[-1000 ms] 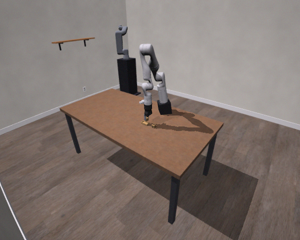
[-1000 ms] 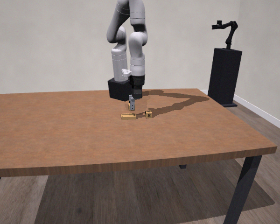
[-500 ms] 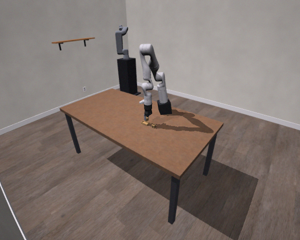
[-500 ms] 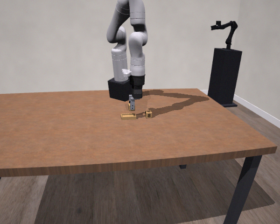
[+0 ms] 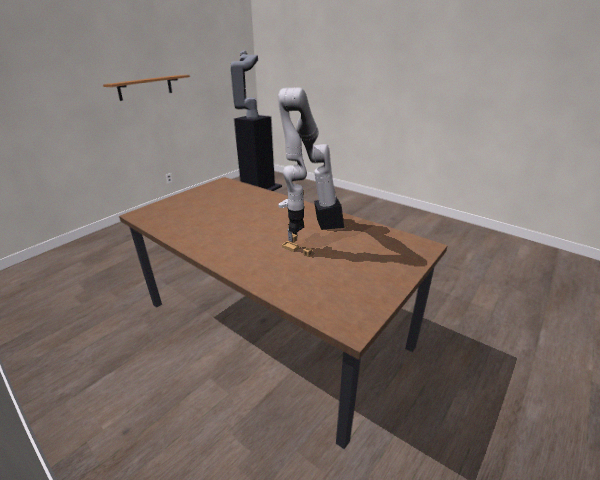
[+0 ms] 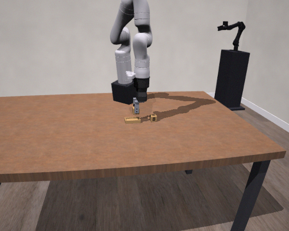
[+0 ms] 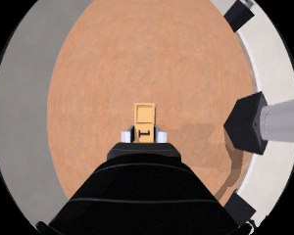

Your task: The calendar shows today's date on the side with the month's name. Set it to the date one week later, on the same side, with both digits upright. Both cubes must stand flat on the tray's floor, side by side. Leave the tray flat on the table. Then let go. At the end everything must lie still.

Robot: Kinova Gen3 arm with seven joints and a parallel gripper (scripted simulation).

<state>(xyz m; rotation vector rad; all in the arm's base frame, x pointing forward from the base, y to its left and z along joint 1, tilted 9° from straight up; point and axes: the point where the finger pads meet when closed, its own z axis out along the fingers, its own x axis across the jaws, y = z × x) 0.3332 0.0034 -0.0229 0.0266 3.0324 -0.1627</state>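
The wooden tray lies 20 mm to the right of my hand and 60 mm below it.
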